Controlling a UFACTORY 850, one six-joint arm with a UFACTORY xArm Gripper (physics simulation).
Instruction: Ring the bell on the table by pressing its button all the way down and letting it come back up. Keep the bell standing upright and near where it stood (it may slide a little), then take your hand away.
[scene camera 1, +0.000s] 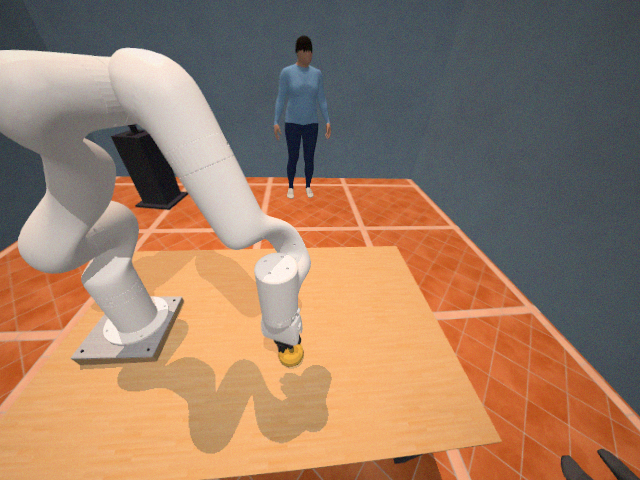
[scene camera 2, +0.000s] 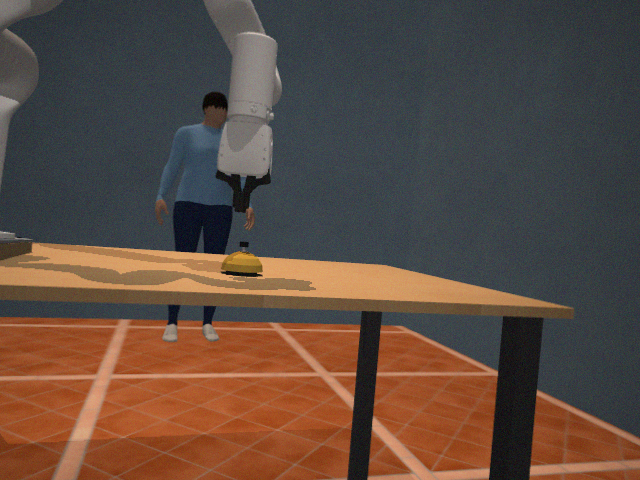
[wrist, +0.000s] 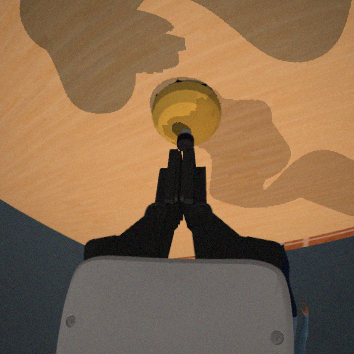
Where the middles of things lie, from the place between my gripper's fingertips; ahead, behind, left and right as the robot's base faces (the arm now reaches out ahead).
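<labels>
I see that the yellow dome bell (scene camera 2: 242, 263) is 4 cm to the left of my hand and 1 cm ahead of it, and that the bell is also 9 cm below it.
</labels>
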